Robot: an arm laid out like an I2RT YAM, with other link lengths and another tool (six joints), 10 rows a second.
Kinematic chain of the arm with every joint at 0, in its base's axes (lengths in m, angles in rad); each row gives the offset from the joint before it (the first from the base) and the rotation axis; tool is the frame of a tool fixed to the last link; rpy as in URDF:
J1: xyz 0 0 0.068 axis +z
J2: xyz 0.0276 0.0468 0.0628 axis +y
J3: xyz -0.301 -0.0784 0 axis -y
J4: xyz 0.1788 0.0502 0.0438 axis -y
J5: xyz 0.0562 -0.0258 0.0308 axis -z
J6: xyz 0.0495 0 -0.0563 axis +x
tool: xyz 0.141 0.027 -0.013 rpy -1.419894 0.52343 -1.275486
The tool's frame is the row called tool.
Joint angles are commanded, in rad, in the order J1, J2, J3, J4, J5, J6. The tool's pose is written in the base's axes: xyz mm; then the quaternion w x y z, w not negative. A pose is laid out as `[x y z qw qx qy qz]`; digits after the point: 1 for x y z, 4 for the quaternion.
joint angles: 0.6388, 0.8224, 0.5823, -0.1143, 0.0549, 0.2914
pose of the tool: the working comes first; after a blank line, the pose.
Where each joint sits with the arm in this pose, in the base's axes (m; each line is computed from the numbers above, not from the rounded line before):
J1: 0.0000 0.0000 0.0680
J2: -0.0057 0.0540 0.1308
J3: -0.1234 -0.1310 0.3514
J4: -0.0056 0.0190 0.3514
J5: 0.0607 0.0361 0.3608
J6: 0.0838 0.0499 0.2908
the tool: 0.1768 0.1461 0.2370

[176.8 146.1 237.0 0.6466 -0.5109 0.5663 0.0146]
